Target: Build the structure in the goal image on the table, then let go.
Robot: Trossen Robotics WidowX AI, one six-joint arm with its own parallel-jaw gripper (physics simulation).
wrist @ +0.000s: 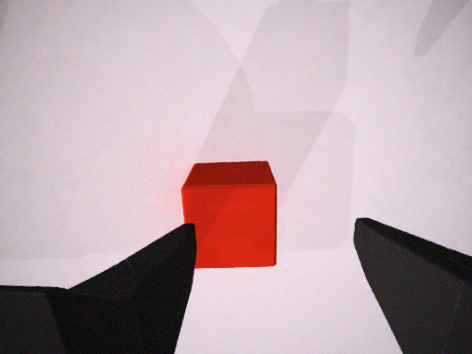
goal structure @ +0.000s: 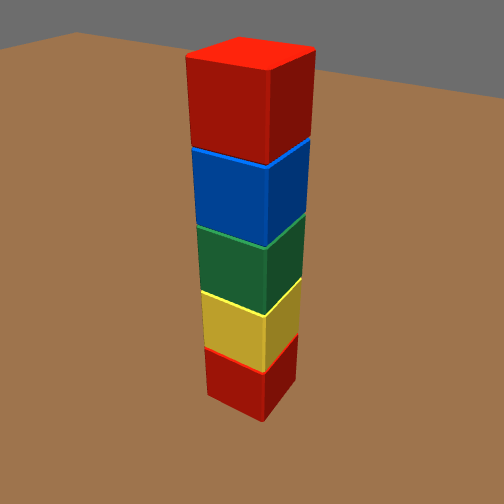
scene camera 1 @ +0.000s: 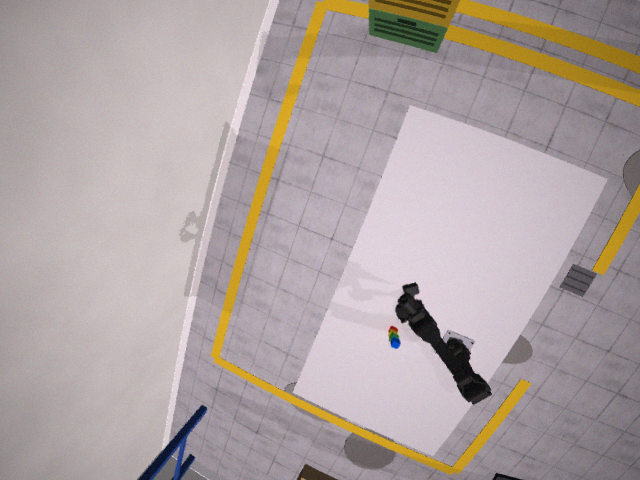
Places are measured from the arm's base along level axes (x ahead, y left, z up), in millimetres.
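Pixels of known places: gripper, fingertip midpoint: (wrist: 275, 232); arm's base, origin of the base link: (scene camera 1: 454, 344).
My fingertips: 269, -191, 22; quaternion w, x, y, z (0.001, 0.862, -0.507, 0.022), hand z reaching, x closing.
Observation:
For each thing: its top centre in the pictures, then the offset to it from my fingertips, as dx, dy, dz. Level surfaces: height alone.
- red cube, middle of its top: (wrist: 232, 229) -5, +15, +1
- red block, middle of its top: (scene camera 1: 393, 333) +26, +200, +1
- green block, middle of its top: (scene camera 1: 394, 340) +29, +199, +67
- blue block, middle of its top: (scene camera 1: 395, 345) +25, +201, +100
- white table, its level: dz -31
A red cube (wrist: 234, 225) stands on the white table in the wrist view. My gripper (scene camera 1: 408, 295) (wrist: 275, 232) is open, with nothing held. Its left finger overlaps the cube's lower left edge in the wrist view; its right finger is well apart from the cube's right side. This cube does not show in the scene view, where the arm covers that place. A red block (scene camera 1: 393, 329), a green block (scene camera 1: 394, 336) and a blue block (scene camera 1: 395, 343) form a close line, with a bit of yellow between red and green. Whether they are stacked cannot be told.
The white table (scene camera 1: 465, 206) lies under the arm. The arm's base plate (scene camera 1: 466, 338) is right of the coloured blocks. Around the table are a tiled floor with yellow lines, a green and orange crate (scene camera 1: 405, 32) at the top and a blue frame (scene camera 1: 173, 444) at lower left.

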